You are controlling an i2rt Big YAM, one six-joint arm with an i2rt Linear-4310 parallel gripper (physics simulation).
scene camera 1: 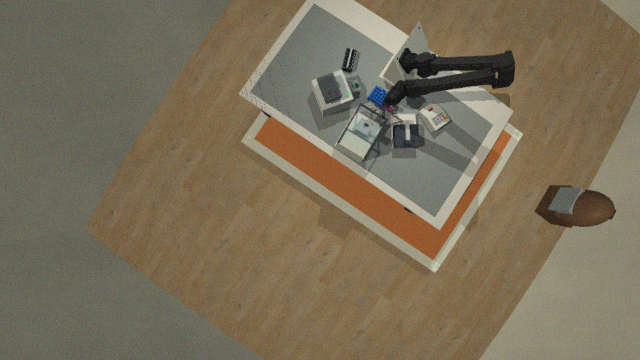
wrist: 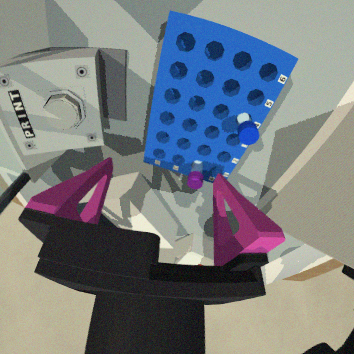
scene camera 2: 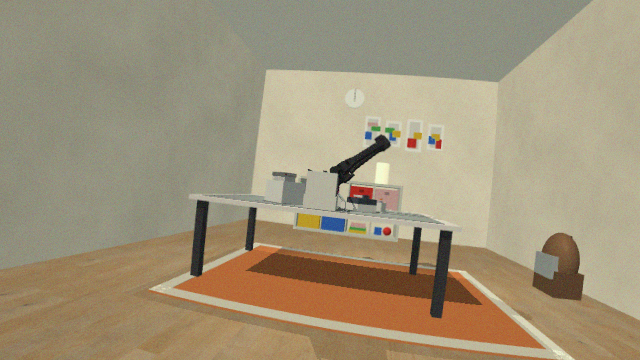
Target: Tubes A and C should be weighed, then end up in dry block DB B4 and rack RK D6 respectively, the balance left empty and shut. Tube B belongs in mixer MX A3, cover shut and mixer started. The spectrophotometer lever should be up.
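Places are measured from the arm's base along level axes (x ahead, y left, z up), in millimetres.
Where they show: gripper, between the fingertips: (scene camera 1: pixel 387 103) (wrist: pixel 164 170); arm's base, origin of its link: (scene camera 1: pixel 406 61).
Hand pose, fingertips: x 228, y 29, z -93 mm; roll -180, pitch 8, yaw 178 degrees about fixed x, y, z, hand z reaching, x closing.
Things, the pixels of their centre, and the offset from my fingertips. "spot": a spot on its surface instead.
- blue tube rack, middle of its body: (wrist: pixel 205 111) (scene camera 1: pixel 380 97) dz -32, dx -24, dy -48 mm
- blue-capped tube, middle of its body: (wrist: pixel 243 120) dz -15, dx -53, dy -55 mm
- purple-capped tube, middle of its body: (wrist: pixel 196 166) dz -15, dx -28, dy +0 mm
- glass-sided balance, a spot on its surface: (scene camera 1: pixel 361 134) spot: dz +161, dx +282, dy -53 mm
- panel marked PRINT, middle of its body: (wrist: pixel 60 115) dz +22, dx +73, dy -51 mm
- dark-lidded white device, middle of its body: (scene camera 1: pixel 339 89) (scene camera 2: pixel 290 188) dz +48, dx +89, dy -280 mm
- small black block, middle of its body: (scene camera 1: pixel 349 59) dz -23, dx -133, dy -327 mm
- dark device with a pale bar, middle of its body: (wrist: pixel 104 230) (scene camera 1: pixel 404 130) (scene camera 2: pixel 358 202) dz +4, dx +92, dy +169 mm
- keypad device, middle of its body: (wrist: pixel 190 264) (scene camera 1: pixel 433 116) (scene camera 2: pixel 373 205) dz -12, dx -80, dy +285 mm
A blue tube rack (wrist: pixel 200 102) (scene camera 1: pixel 377 94) has numbered rows. A blue-capped tube (wrist: pixel 248 132) stands in row 4, rightmost column in the wrist view. A purple-capped tube (wrist: pixel 195 179) stands in row 1, third column from the left there. Tube letters cannot be read; a third tube does not show. My gripper (wrist: pixel 164 170) (scene camera 1: pixel 388 107) is open and empty, its fingers either side of the rack's row-1 end in the wrist view, the purple cap nearer the right finger. The glass-sided balance (scene camera 1: pixel 361 134) stands beside the rack. In scene camera 2, the fingers are mostly hidden.
A panel marked PRINT (wrist: pixel 60 107) lies left of the rack. A dark-lidded white device (scene camera 1: pixel 331 91), a small black block (scene camera 1: pixel 349 59), a dark device with a pale bar (scene camera 1: pixel 400 137) and a keypad device (scene camera 1: pixel 434 118) stand around. A pale board (wrist: pixel 312 175) rises at right.
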